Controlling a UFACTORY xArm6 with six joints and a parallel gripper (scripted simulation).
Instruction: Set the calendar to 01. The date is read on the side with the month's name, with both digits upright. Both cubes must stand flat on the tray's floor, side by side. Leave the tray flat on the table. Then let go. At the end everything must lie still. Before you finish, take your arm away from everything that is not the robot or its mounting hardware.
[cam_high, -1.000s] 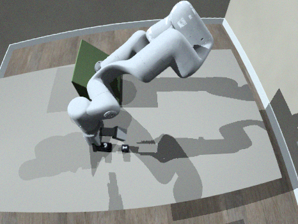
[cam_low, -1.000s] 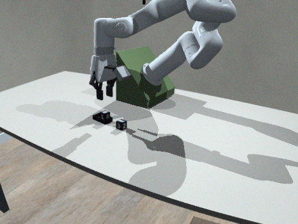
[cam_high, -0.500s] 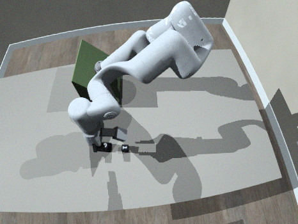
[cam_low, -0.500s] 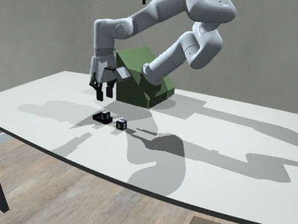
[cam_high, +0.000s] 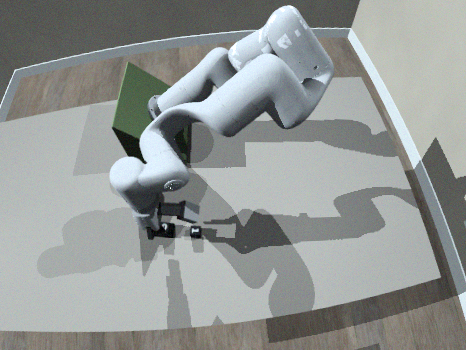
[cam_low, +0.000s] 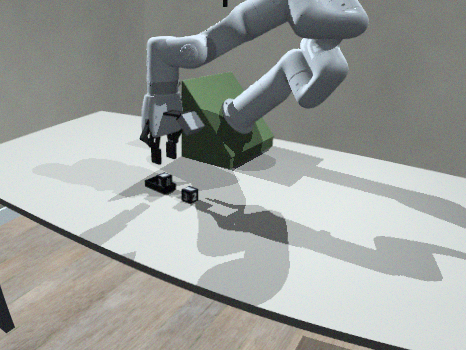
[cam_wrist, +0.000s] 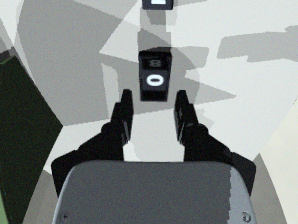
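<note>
Now: the black cube 7 cm below my hand. The rest, counted from my hand: black tray 2 cm to the right, 9 cm below.
</note>
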